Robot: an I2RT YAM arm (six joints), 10 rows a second.
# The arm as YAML. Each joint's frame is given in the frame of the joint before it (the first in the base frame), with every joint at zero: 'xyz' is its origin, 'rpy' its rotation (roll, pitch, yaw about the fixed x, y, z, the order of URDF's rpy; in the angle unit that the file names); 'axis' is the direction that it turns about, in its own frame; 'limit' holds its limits. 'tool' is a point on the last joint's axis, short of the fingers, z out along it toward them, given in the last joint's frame.
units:
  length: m
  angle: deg
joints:
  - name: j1
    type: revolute
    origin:
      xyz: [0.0, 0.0, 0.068]
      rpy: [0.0, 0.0, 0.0]
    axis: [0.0, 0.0, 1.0]
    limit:
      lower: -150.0
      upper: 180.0
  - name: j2
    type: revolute
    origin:
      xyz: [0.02, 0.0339, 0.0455]
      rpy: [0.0, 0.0, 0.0]
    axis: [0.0, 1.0, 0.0]
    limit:
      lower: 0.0
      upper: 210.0
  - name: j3
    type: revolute
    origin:
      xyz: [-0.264, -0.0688, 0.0]
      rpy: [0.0, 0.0, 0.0]
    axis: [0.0, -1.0, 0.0]
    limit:
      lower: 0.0
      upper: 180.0
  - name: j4
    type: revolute
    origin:
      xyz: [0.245, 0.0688, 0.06]
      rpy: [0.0, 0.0, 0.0]
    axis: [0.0, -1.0, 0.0]
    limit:
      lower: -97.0
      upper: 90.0
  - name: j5
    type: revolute
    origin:
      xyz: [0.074, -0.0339, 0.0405]
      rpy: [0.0, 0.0, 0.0]
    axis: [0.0, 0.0, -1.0]
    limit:
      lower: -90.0
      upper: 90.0
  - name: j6
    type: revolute
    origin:
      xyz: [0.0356, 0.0, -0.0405]
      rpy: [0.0, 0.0, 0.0]
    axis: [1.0, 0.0, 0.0]
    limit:
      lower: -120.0
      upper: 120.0
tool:
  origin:
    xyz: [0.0, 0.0, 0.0]
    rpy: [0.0, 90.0, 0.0]
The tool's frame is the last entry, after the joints.
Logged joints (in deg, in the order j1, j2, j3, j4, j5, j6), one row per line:
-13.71 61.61 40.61 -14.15 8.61 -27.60
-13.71 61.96 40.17 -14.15 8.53 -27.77
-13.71 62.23 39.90 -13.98 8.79 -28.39
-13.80 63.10 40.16 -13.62 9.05 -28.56
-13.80 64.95 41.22 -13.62 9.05 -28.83
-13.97 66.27 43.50 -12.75 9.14 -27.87
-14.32 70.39 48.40 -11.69 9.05 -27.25
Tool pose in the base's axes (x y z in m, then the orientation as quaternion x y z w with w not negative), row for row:
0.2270 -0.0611 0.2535 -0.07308 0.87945 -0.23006 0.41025
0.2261 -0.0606 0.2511 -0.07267 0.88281 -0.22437 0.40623
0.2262 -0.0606 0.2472 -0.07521 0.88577 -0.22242 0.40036
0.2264 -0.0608 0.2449 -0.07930 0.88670 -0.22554 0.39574
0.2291 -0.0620 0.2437 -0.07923 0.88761 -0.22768 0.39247
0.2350 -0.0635 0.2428 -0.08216 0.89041 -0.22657 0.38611
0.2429 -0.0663 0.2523 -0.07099 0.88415 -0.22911 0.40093
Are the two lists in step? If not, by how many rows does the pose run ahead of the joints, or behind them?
The pose runs 1 row behind the joints: the pose in row i belongs to the joints in row i - 1.
